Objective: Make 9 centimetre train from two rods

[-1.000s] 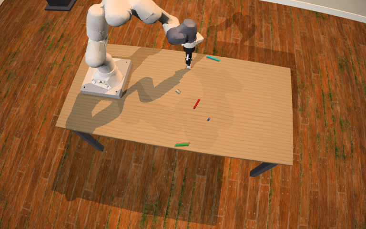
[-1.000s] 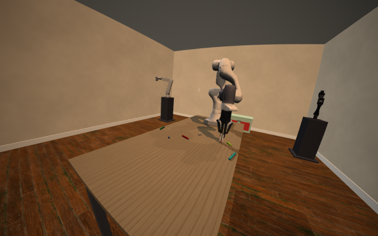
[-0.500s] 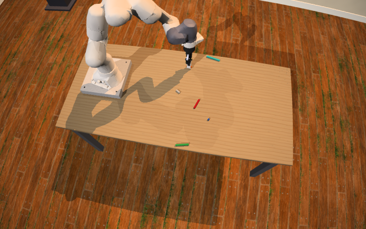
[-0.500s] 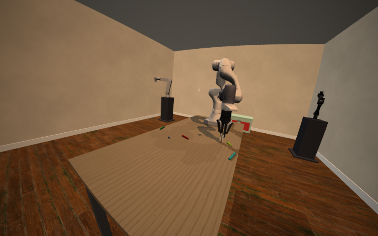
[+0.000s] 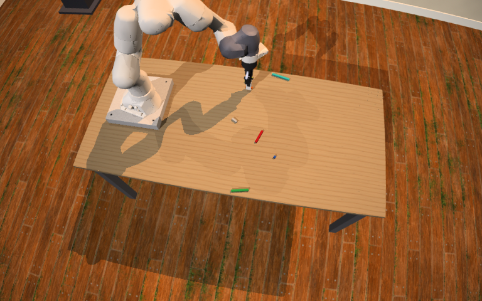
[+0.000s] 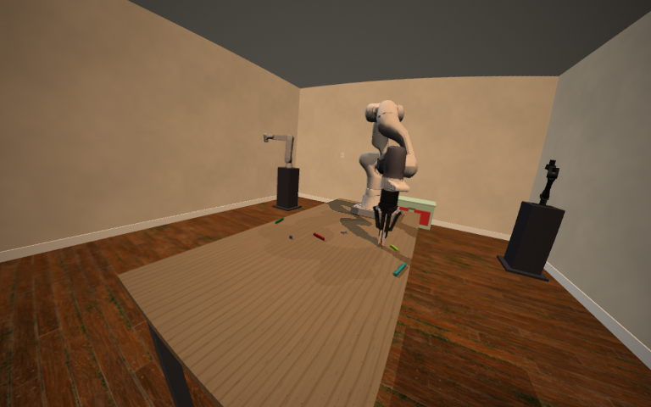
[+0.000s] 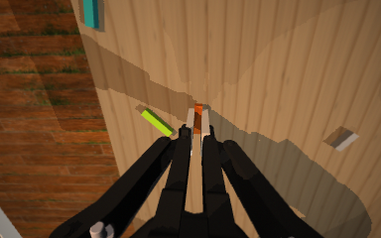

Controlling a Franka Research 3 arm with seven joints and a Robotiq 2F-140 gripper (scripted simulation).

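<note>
Now: hand 10 mm past the lime rod, 60 mm to the right of it and 40 mm above it. From my hand the other things lie so: grey rod 40 mm behind, 210 mm to the right, 40 mm below; then orange rod 30 mm below; then turquoise rod 160 mm ahead, 110 mm to the left, 40 mm below.
</note>
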